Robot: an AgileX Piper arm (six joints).
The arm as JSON. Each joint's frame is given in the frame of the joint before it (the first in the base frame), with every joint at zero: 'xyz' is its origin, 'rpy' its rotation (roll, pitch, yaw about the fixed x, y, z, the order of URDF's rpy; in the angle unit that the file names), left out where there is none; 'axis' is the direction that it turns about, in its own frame. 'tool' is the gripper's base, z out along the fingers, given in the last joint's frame.
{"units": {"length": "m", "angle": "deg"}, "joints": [
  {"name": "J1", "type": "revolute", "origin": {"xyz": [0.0, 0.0, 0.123]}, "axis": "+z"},
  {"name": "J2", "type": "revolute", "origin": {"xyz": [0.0, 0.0, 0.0], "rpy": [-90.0, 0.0, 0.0]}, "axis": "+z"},
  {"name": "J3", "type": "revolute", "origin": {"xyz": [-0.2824, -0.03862, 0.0]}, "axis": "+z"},
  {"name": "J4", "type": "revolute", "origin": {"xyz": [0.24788, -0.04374, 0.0], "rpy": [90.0, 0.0, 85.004]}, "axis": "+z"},
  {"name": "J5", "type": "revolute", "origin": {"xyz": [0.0, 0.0, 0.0], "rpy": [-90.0, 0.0, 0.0]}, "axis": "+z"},
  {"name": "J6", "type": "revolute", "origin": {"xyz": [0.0, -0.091, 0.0], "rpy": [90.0, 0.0, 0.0]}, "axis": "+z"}
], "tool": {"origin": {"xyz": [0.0, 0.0, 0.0]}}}
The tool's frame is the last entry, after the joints.
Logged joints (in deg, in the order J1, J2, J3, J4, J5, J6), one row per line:
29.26 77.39 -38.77 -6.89 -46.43 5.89
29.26 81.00 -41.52 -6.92 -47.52 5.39
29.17 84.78 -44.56 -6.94 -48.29 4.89
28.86 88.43 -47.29 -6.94 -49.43 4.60
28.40 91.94 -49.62 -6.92 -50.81 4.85
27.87 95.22 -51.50 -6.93 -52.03 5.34
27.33 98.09 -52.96 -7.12 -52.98 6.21
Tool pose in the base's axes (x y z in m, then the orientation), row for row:
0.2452 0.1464 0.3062 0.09 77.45 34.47
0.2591 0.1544 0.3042 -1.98 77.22 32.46
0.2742 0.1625 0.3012 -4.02 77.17 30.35
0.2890 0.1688 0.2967 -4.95 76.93 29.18
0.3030 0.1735 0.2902 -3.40 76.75 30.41
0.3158 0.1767 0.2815 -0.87 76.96 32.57
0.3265 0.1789 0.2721 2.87 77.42 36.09
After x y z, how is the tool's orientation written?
As angles about the fixed x, y, z axes (roll, pitch, yaw), in degrees.
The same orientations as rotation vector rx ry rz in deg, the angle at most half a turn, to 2 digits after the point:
-23.18 74.97 28.94
-23.48 74.62 28.67
-23.76 74.47 28.27
-23.70 74.23 27.93
-23.18 74.18 27.94
-22.56 74.57 28.05
-21.95 75.29 28.43

